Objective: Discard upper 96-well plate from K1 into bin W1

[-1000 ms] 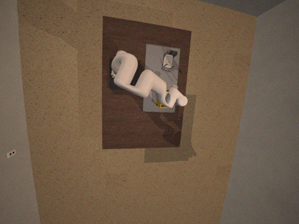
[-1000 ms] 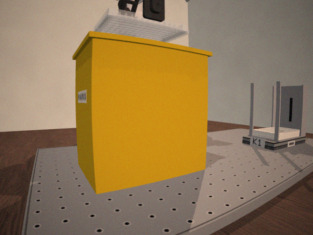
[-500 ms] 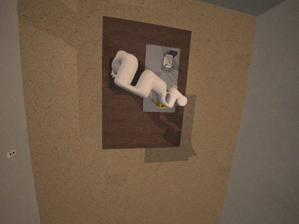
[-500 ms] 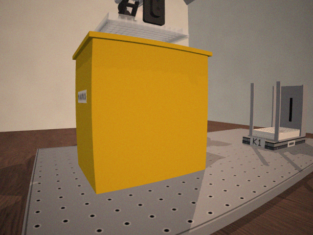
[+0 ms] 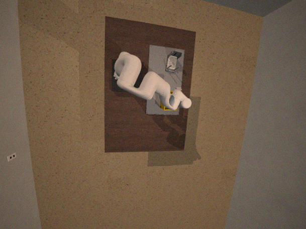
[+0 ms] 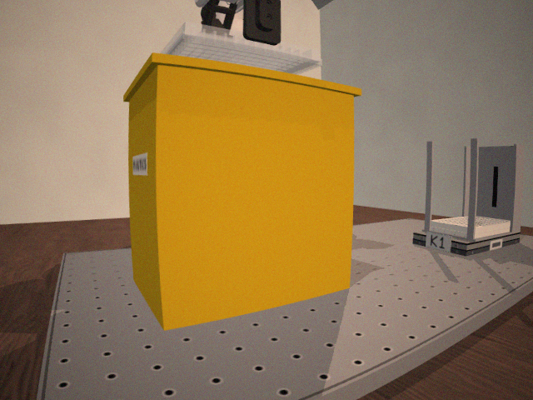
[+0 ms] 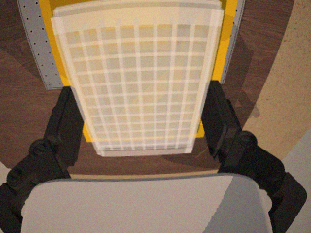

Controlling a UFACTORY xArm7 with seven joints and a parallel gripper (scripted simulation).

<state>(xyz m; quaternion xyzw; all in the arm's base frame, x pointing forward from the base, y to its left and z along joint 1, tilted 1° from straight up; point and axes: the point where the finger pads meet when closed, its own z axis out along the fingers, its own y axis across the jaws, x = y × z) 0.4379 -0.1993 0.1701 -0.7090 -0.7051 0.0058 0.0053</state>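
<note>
Now: the yellow plastics bin W1 13 cm below my hand. Also, from my hand: 96-well plate 1 cm below; black slot 5 cm ahead, 45 cm to the left, 13 cm below.
</note>
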